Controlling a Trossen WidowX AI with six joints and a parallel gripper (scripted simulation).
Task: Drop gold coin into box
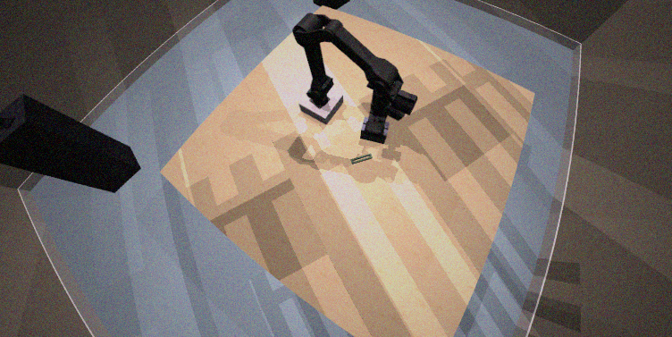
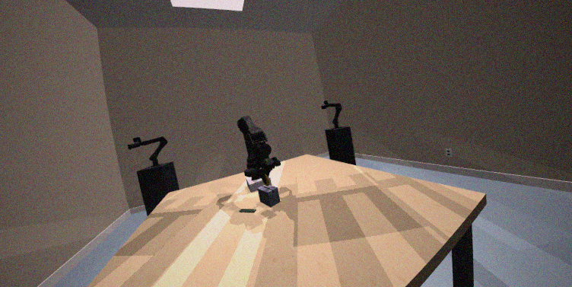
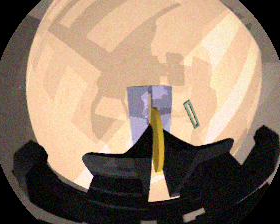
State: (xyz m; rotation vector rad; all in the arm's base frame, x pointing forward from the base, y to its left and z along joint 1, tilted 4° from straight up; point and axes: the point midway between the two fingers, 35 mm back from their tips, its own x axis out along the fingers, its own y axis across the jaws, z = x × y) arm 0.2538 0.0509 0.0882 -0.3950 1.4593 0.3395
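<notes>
Right now my gripper tip is 2 cm below the gold coin.
</notes>
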